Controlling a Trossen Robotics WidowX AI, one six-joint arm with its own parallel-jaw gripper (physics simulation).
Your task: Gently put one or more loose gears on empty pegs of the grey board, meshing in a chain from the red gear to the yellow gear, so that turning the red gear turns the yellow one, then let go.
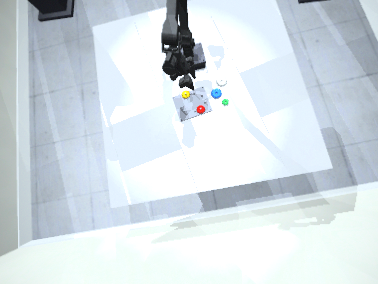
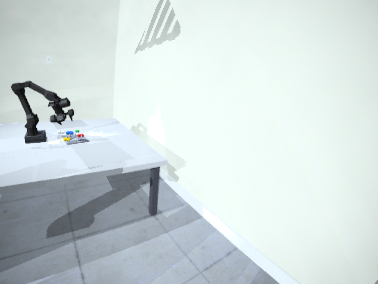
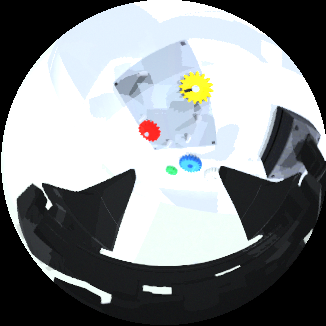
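Where they show: gripper, fingertip midpoint: (image 1: 194,84) (image 2: 67,123) (image 3: 178,171); arm's base at its link origin: (image 1: 188,52) (image 2: 32,134).
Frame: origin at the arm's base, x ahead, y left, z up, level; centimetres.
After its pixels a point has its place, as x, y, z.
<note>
The grey board (image 1: 192,113) {38.0, 0.5, -4.8} (image 3: 167,62) {29.6, -7.8, -4.8} lies on the table. The red gear (image 1: 201,109) {36.4, 6.2, -3.1} (image 3: 149,130) {35.2, 5.1, -3.2} (image 2: 80,135) {35.8, 3.3, -3.4} and the yellow gear (image 1: 186,94) {26.0, -2.6, -3.1} (image 3: 196,88) {25.2, -3.2, -2.6} (image 2: 67,139) {26.2, -5.4, -3.6} sit on it, apart from each other. Small pegs show faintly on the board. Beside the board lie a blue gear (image 1: 216,93) {27.3, 16.0, -3.8} (image 3: 190,163) {25.8, 14.8, -3.7} (image 2: 69,133) {26.1, 13.7, -4.5}, a smaller green gear (image 1: 225,102) {33.2, 21.1, -4.4} (image 3: 171,170) {31.7, 20.0, -3.9} (image 2: 77,131) {32.5, 19.3, -4.6} and a white gear (image 1: 221,81) {18.9, 19.7, -3.9} (image 3: 212,172) {19.2, 17.7, -4.2}, which is hard to see against the table. My gripper (image 3: 178,171) {25.9, 2.9, 7.5} is open and empty, above the table near the board's yellow-gear side.
The arm's dark base (image 1: 199,57) {4.2, 6.8, 0.3} (image 2: 35,137) {3.0, -4.4, -1.3} (image 3: 288,142) {8.3, 0.8, 0.1} stands on the white table (image 1: 225,160) {67.9, 18.6, -5.6} (image 2: 107,150) {55.4, -28.0, -5.6} behind the board. The arm (image 2: 42,91) {11.2, -5.6, 33.1} reaches over the table from the base. Strong shadows and glare cross the board and table.
</note>
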